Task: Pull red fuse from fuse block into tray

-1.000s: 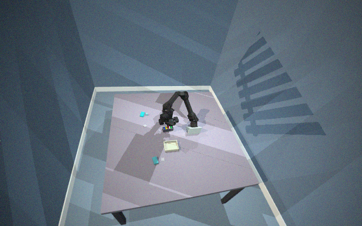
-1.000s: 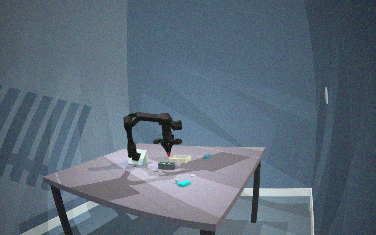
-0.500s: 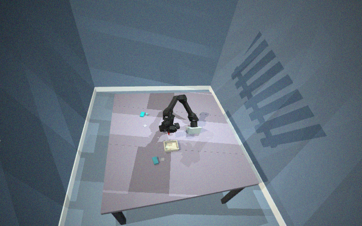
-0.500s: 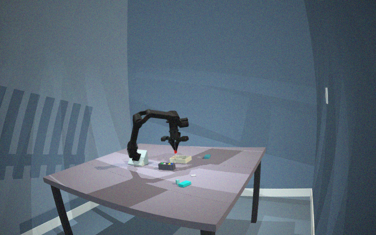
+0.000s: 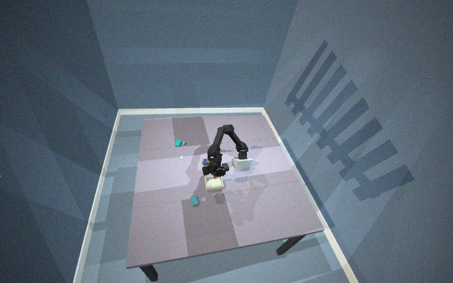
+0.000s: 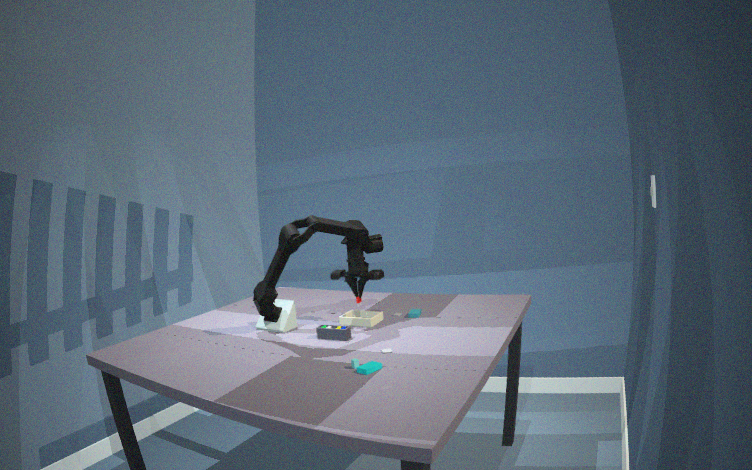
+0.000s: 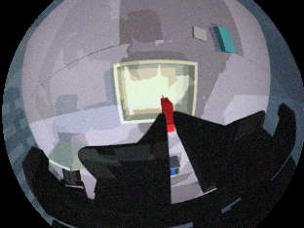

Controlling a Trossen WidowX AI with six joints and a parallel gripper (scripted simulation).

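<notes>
The red fuse is 1 cm below my gripper tip. Round my gripper tip: tray: 9 cm below, 1 cm to the left.
</notes>
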